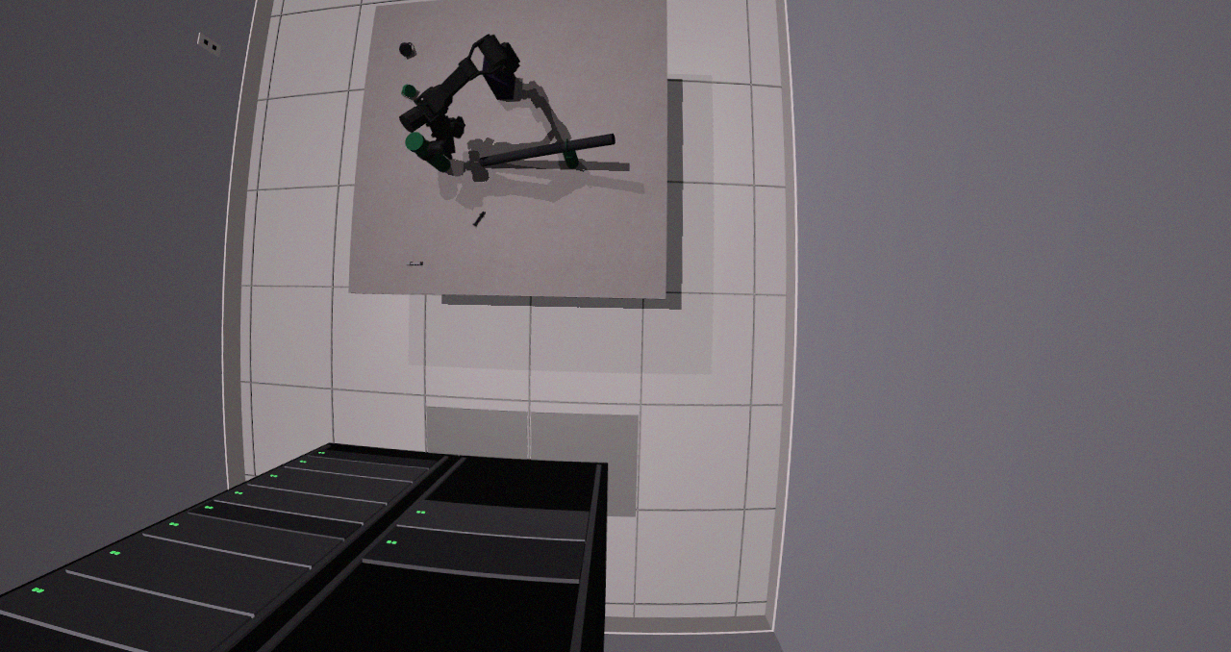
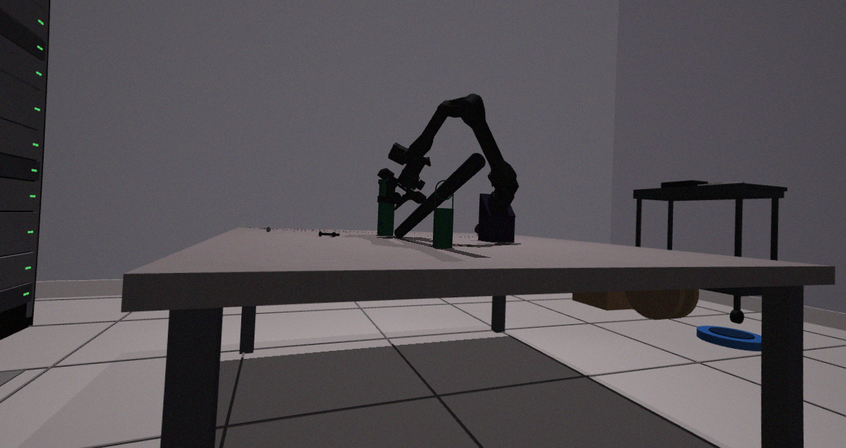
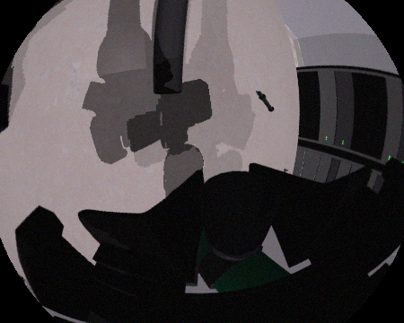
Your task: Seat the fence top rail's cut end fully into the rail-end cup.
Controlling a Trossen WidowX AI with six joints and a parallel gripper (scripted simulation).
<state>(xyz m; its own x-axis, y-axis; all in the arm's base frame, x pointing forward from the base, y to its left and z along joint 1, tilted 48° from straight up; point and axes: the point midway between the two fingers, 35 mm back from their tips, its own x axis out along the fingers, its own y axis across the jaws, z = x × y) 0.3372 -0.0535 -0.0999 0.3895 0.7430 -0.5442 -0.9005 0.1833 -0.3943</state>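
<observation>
Now: gripper tip 1 cm past the dark rail-end cup, 3 cm to the left of it and 3 cm below it. From my gripper tip the other things lie so: small dark bolt: 21 cm ahead, 10 cm to the left, 10 cm below; then green cap: 30 cm behind, 33 cm to the right, 9 cm below; then small green post: 7 cm behind, 43 cm to the left.
</observation>
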